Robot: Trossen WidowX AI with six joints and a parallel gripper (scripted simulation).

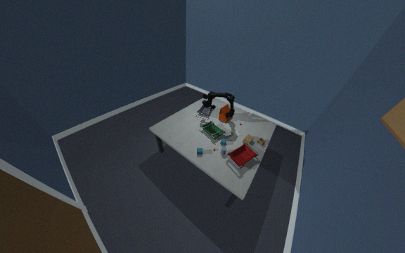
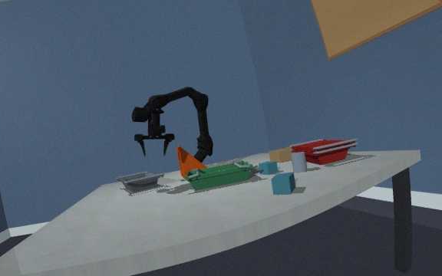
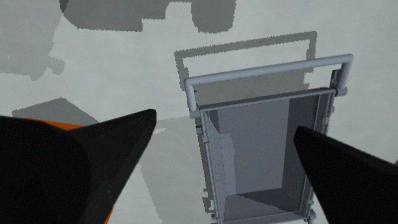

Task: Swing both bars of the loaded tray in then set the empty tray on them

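My gripper tip is 120 mm past the grey tray, 120 mm to the left of it and 110 mm above it. Also, from my gripper tip: white sheet (80 mm behind, 460 mm to the left, 150 mm below); brown box (60 mm behind, 650 mm to the left, 120 mm below); grey cylinder (310 mm ahead, 550 mm to the left, 120 mm below).
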